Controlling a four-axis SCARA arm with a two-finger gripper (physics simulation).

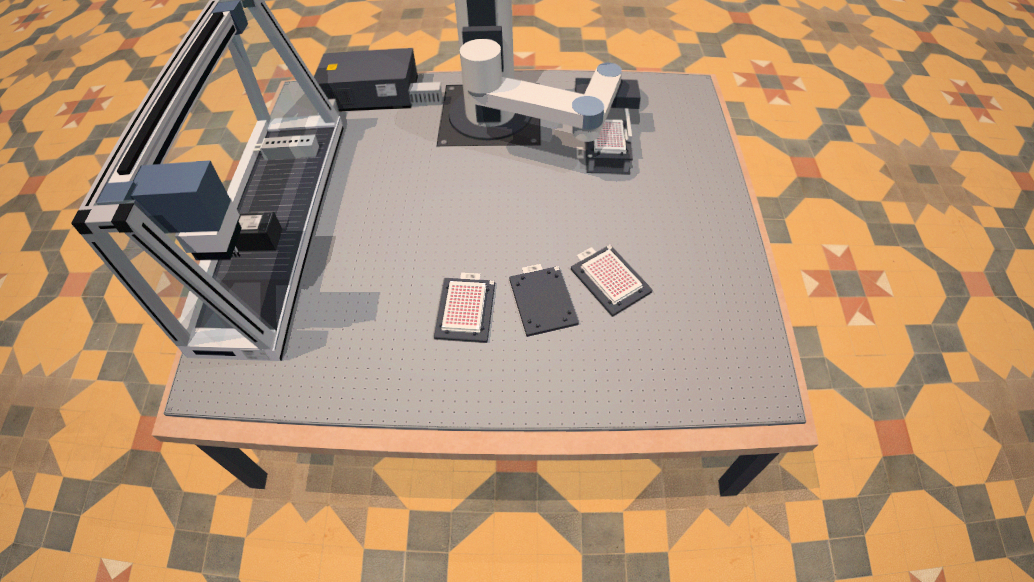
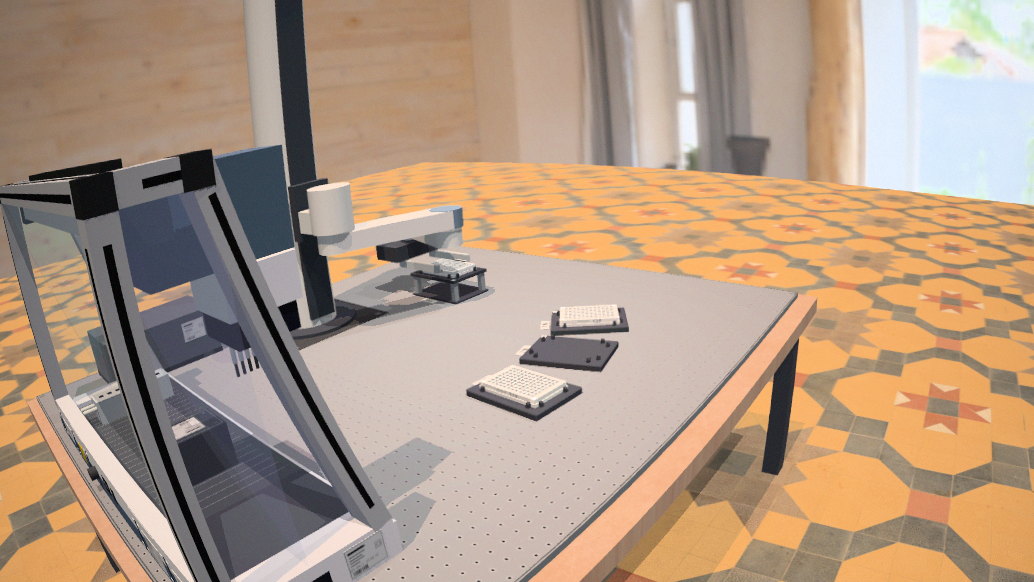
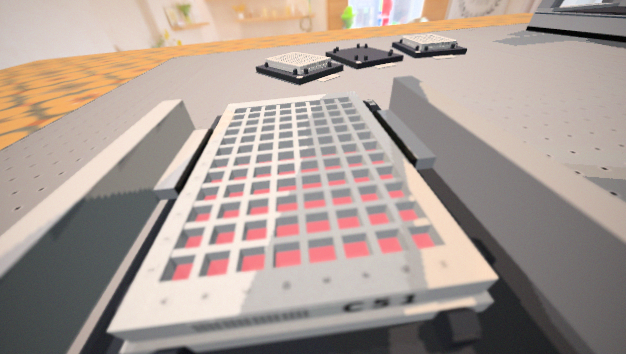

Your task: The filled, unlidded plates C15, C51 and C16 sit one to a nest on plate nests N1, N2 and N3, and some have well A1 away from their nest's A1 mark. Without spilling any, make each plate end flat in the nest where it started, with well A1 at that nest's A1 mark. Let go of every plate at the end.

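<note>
My gripper [image 1: 611,132] [image 2: 454,264] [image 3: 292,108] is shut on plate C51 [image 1: 612,144] [image 2: 457,269] [image 3: 300,192], with a finger pad against each long side. The plate is level, low among the pegs of a raised black stand [image 1: 599,156] [image 2: 473,273]; whether it rests fully is unclear. Its wells show red liquid. One filled plate [image 1: 464,305] [image 2: 524,383] [image 3: 429,40] lies on the left nest [image 1: 461,336] [image 2: 536,414], another [image 1: 612,276] [image 2: 589,315] [image 3: 298,60] on the right nest [image 1: 615,310] [image 2: 620,328]; their names are unreadable. The middle nest [image 1: 544,302] [image 2: 570,352] [image 3: 364,56] is bare.
A framed liquid-handling machine [image 1: 269,345] [image 2: 369,538] stands along the left side of the table. A dark box [image 1: 369,78] stands behind it, left of the arm's base plate [image 1: 452,133]. White tags and small pale corner marks show at the nests.
</note>
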